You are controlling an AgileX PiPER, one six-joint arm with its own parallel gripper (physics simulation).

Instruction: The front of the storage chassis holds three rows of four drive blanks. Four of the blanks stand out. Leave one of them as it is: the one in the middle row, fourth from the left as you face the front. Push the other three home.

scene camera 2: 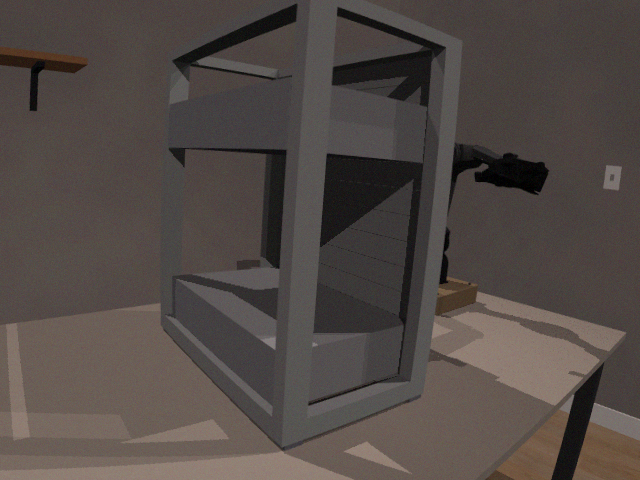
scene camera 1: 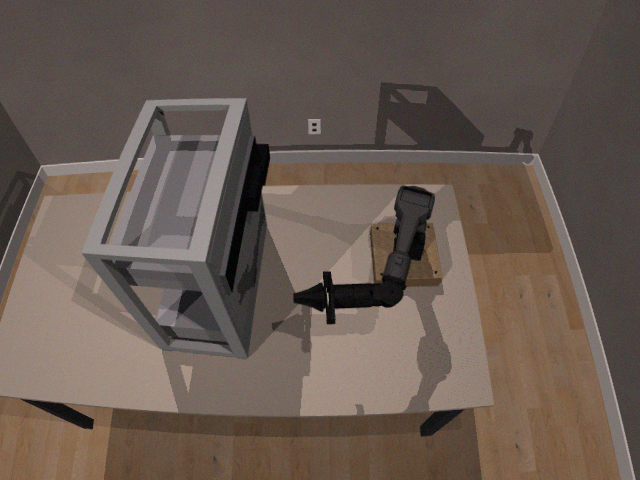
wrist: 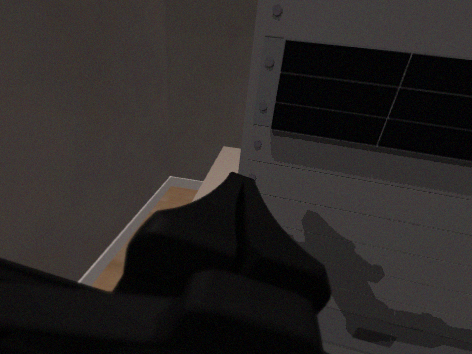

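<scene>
The storage chassis [scene camera 1: 201, 232] [scene camera 2: 305, 232] [wrist: 410, 22] stands on the table. In the wrist view, black drive blanks [wrist: 340, 85] show in three rows at the front's left; the left column and part of the second show, with no step visible between them. In scene camera 1, a black block [scene camera 1: 258, 175] stands out at the front's far end, the right as one faces it; its separate blanks cannot be told apart. The front is hidden in scene camera 2. My gripper [scene camera 1: 295, 297] [wrist: 236, 190] is shut and empty, apart from the chassis, before the front's left part.
The arm stands on a wooden base [scene camera 1: 382, 258] [scene camera 2: 457, 298] at the right of the table [scene camera 1: 330, 382] in scene camera 1. The back wall with an outlet [scene camera 1: 314, 126] is beyond the table. A wall shelf [scene camera 2: 46, 59] shows in scene camera 2.
</scene>
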